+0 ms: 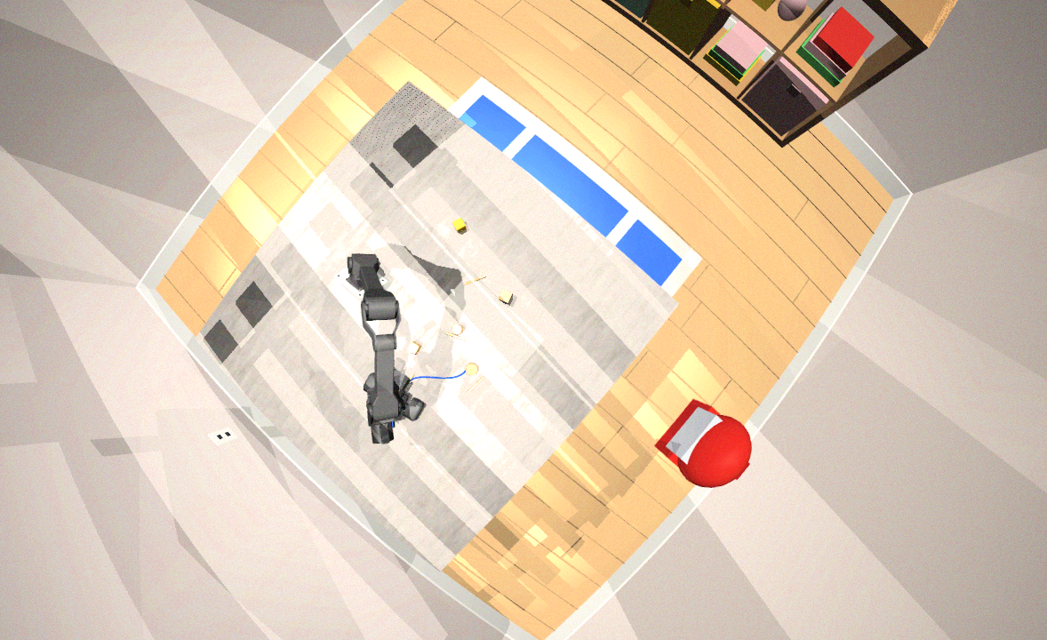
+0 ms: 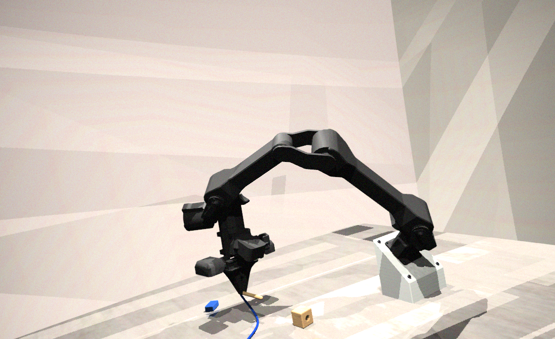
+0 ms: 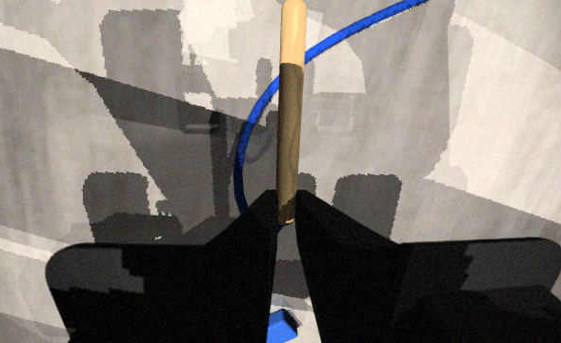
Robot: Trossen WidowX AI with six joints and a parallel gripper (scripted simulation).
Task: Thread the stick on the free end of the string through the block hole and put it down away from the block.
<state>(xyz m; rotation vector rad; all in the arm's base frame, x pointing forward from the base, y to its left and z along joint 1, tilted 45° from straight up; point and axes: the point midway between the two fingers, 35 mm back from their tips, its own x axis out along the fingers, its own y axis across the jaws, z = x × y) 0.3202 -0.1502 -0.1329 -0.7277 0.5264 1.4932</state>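
The blue piece lies 15 cm to the right of my gripper tip, 6 cm below it and 2 cm ahead of it. From my gripper tip the other things lie so: yellow cube 54 cm to the left, 20 cm behind, 5 cm below; then wooden cylinder 26 cm to the left, 4 cm below, 2 cm ahead; then round button 19 cm to the left, 13 cm ahead, 5 cm below.
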